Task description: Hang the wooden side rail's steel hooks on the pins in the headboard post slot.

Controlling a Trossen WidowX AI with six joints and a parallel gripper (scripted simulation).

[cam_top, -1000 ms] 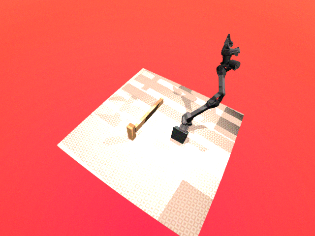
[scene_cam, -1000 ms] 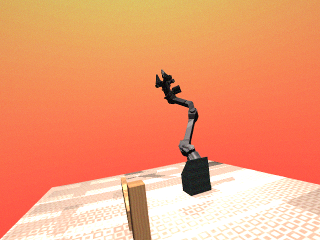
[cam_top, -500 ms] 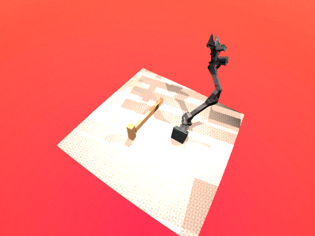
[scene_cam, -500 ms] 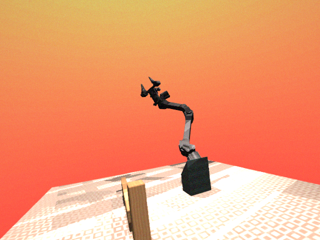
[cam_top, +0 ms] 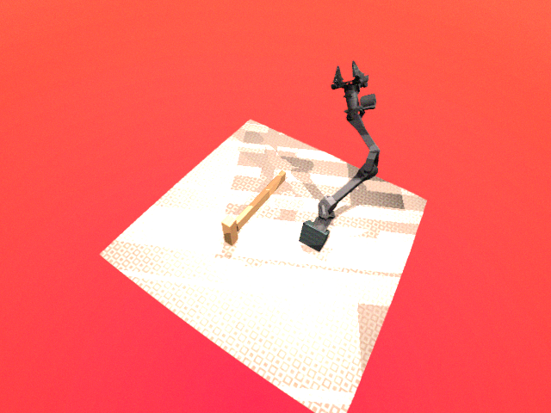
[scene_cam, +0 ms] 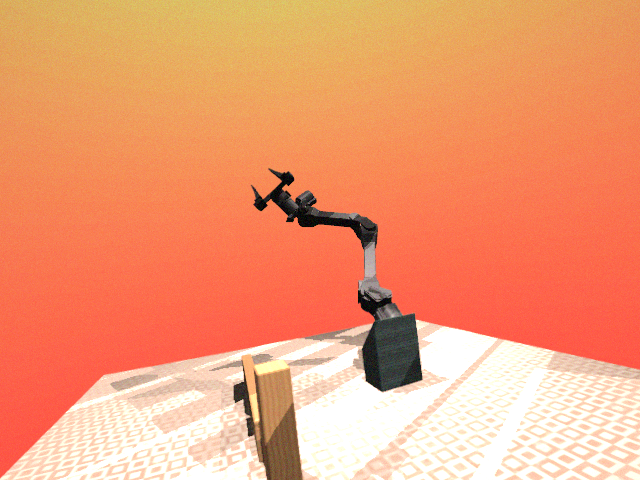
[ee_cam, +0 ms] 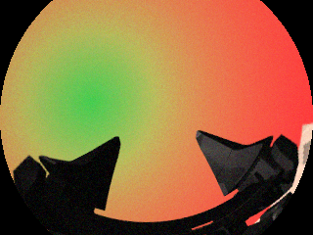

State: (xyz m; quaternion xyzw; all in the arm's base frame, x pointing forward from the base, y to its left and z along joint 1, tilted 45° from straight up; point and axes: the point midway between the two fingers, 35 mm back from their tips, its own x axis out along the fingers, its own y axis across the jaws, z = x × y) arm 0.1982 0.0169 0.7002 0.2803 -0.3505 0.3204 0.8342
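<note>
The wooden headboard post is 160 mm ahead of my gripper tip, 700 mm to the left of it and 600 mm below it.
</note>
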